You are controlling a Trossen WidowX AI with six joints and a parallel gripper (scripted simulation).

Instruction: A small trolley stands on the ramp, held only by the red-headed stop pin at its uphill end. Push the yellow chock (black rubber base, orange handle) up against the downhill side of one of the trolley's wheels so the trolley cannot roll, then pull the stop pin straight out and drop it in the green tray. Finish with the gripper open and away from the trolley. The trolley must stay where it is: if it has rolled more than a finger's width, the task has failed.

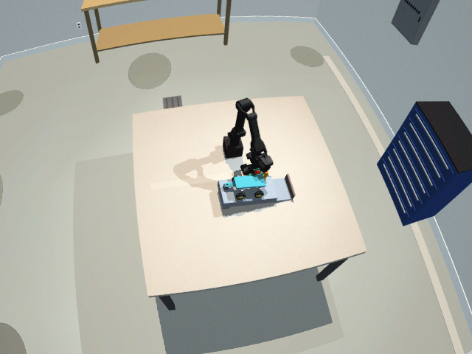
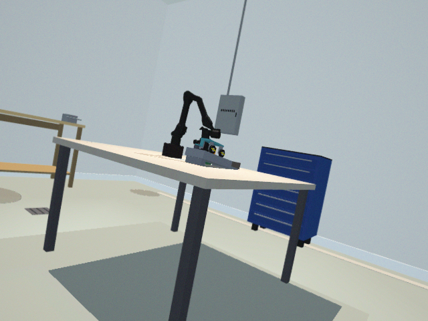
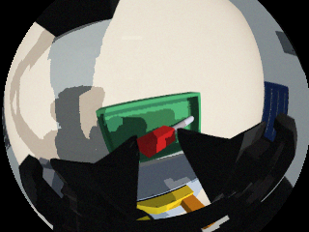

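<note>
My gripper tip is now 2 cm to the right of the red-headed stop pin and 1 cm above it. Round my gripper tip: green tray: 4 cm below; yellow chock: 7 cm ahead, 5 cm above; grey ramp: 12 cm ahead, 10 cm to the right, 2 cm above.
</note>
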